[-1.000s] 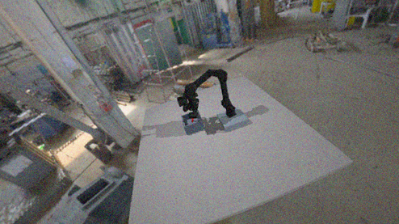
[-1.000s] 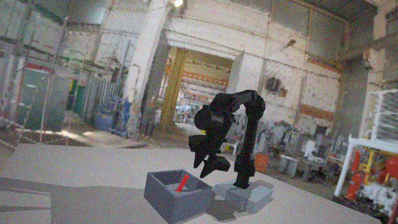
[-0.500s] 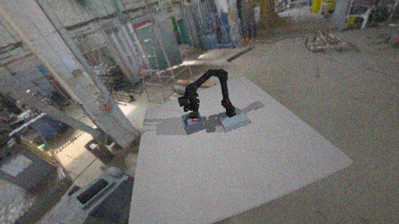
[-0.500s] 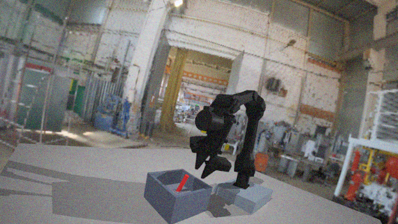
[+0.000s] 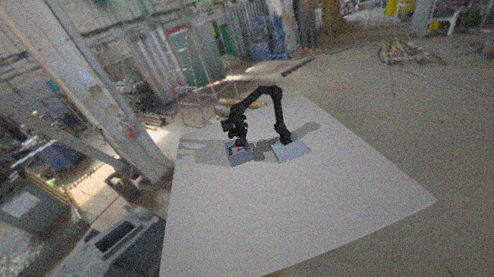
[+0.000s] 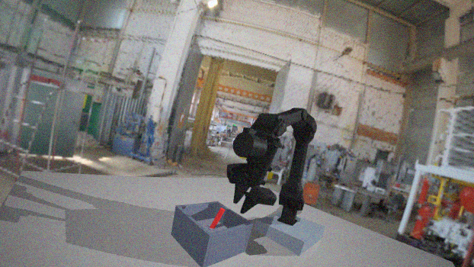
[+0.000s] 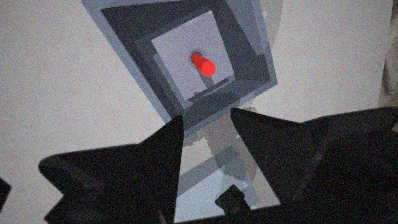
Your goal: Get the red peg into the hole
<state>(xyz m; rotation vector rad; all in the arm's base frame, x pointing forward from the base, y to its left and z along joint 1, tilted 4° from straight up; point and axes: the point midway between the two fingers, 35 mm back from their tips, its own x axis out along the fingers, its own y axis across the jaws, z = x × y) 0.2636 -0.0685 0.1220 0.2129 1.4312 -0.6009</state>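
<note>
Right now the red peg is 4 cm ahead of my gripper tip, 4 cm to the right of it and 5 cm below it. Round my gripper tip: plate 5 cm ahead, 4 cm to the right, 8 cm below; grey box 5 cm ahead, 4 cm to the right, 10 cm below.
</note>
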